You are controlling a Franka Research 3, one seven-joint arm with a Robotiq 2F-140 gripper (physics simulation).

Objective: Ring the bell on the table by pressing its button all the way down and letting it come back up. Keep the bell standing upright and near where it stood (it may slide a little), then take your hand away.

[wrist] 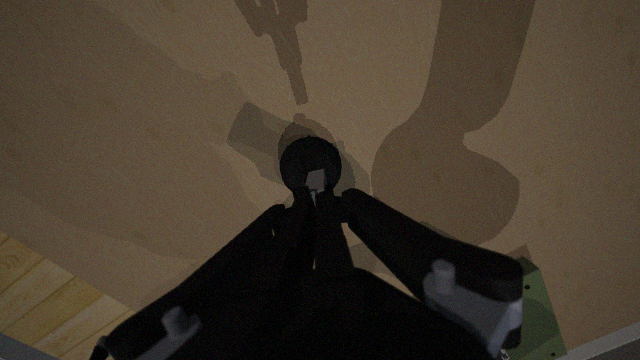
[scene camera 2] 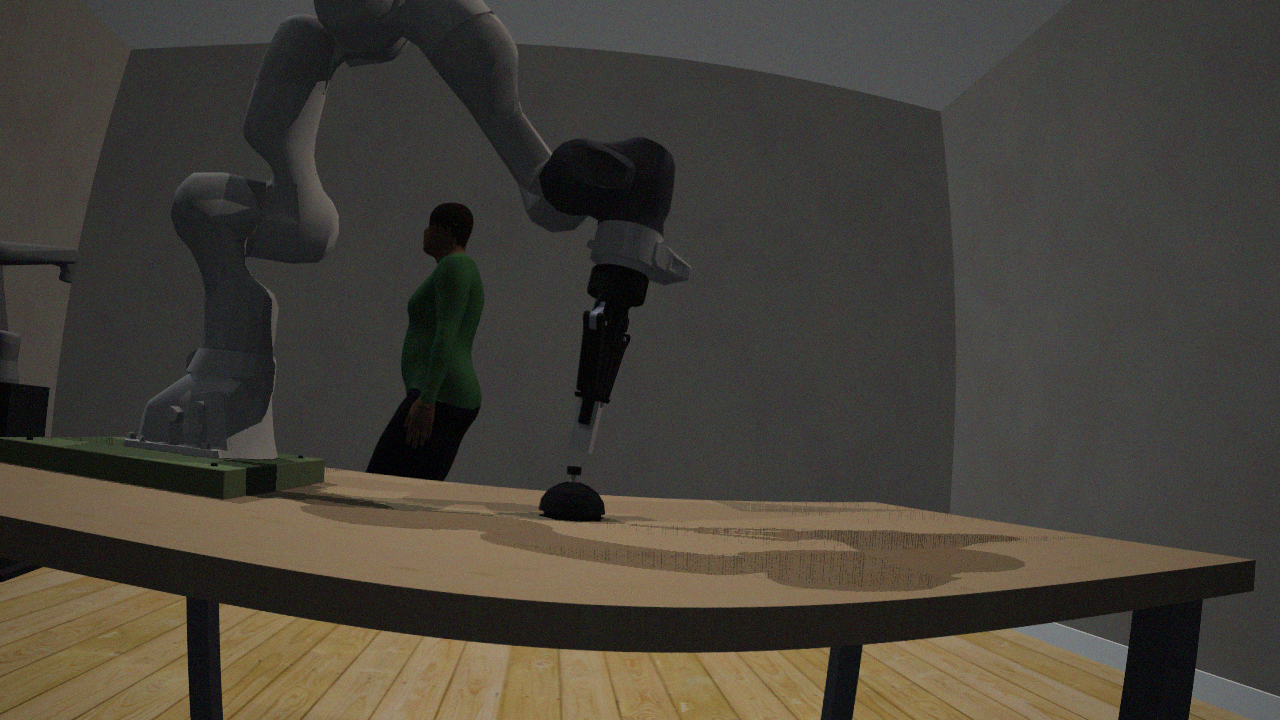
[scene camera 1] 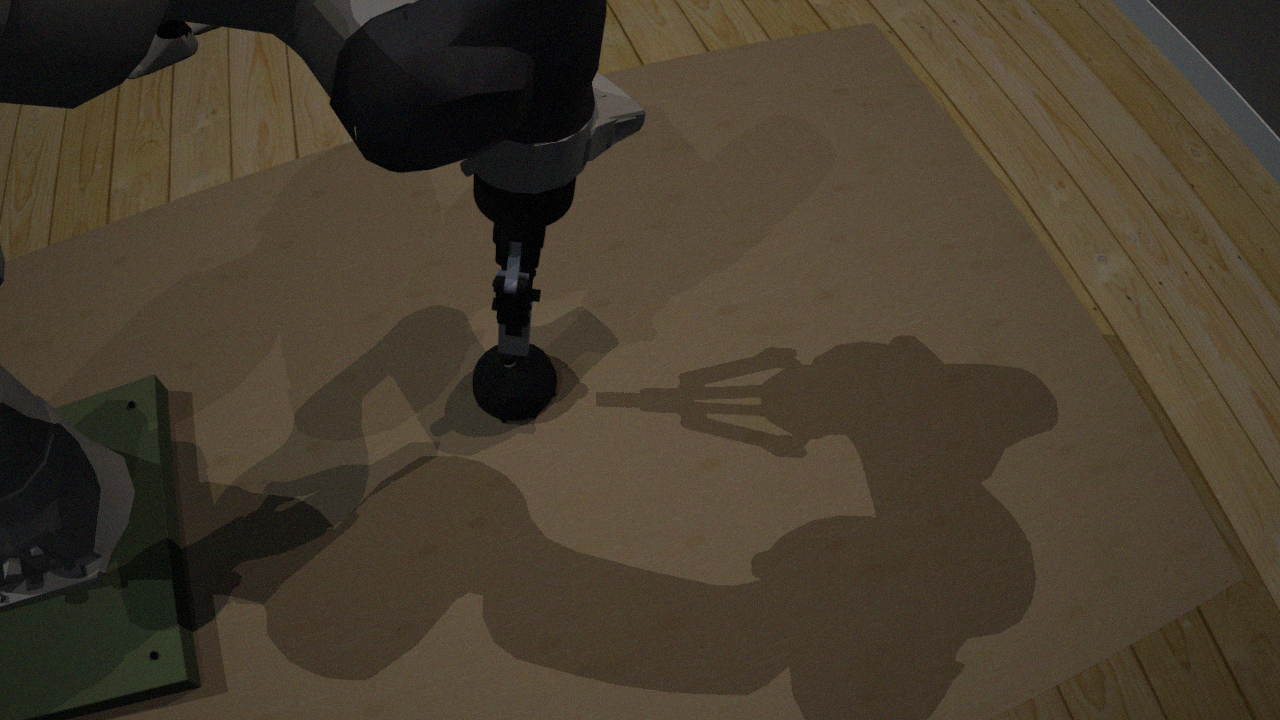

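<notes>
The black dome bell (scene camera 1: 513,385) (scene camera 2: 571,502) (wrist: 305,157) stands upright on the wooden table. Its small button (scene camera 2: 573,470) stands up on a thin stem above the dome in scene camera 2. My gripper (scene camera 1: 512,347) (scene camera 2: 581,447) (wrist: 319,182) is shut with nothing between its fingers. Its light fingertips are a little above the button in scene camera 2, with a small gap between them. In scene camera 1 and the wrist view the fingertips overlap the bell's dome and hide the button or most of it.
The arm's green base plate (scene camera 1: 147,537) (scene camera 2: 268,479) is at the left of the table (scene camera 1: 680,492) (scene camera 2: 698,626). A person in a green top (scene camera 2: 456,331) stands behind the table. Part of another robot arm (scene camera 2: 31,254) shows at the far left. Arm shadows lie across the table.
</notes>
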